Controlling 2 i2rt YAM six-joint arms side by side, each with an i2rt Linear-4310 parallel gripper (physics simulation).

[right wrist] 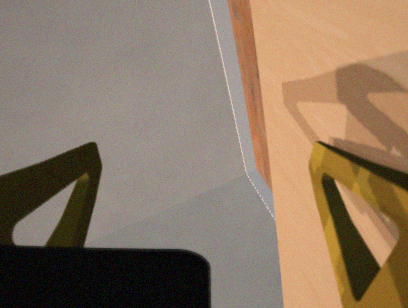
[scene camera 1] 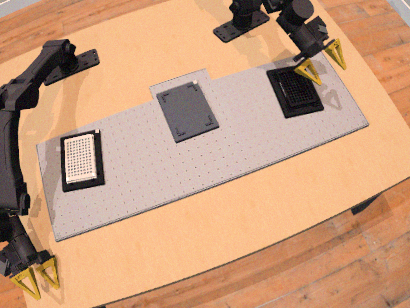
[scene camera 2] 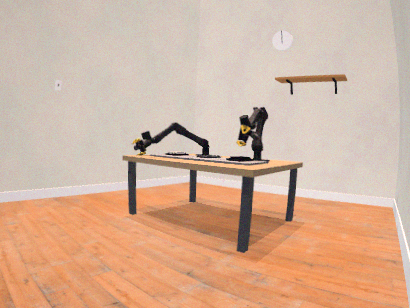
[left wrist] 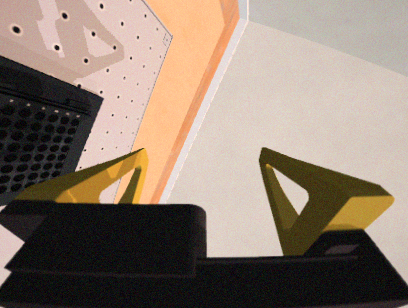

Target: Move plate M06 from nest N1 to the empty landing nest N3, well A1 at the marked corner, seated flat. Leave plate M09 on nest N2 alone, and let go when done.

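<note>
A white well plate (scene camera 1: 80, 157) sits on a black nest (scene camera 1: 101, 170) at the picture's left. A black well plate (scene camera 1: 297, 90) (left wrist: 35, 145) sits on another black nest (scene camera 1: 303, 111) at the picture's right. The grey landing nest (scene camera 1: 187, 112) between them is empty, with corner brackets and a white mark at its top right corner. The labels M06, M09, N1 and N2 cannot be read. My left gripper (scene camera 1: 332, 76) (scene camera 2: 243, 136) (left wrist: 203, 154) is open and empty, above and beside the black plate's upper right. My right gripper (scene camera 1: 47, 293) (scene camera 2: 139, 147) (right wrist: 205, 153) is open and empty, low in the picture, off the board.
A perforated grey board (scene camera 1: 150, 185) lies under all three nests on the wooden table (scene camera 1: 210, 255). The right arm (scene camera 1: 10, 150) reaches down the picture's left side, close to the board's left edge. The left arm's base (scene camera 1: 242, 26) stands at the top.
</note>
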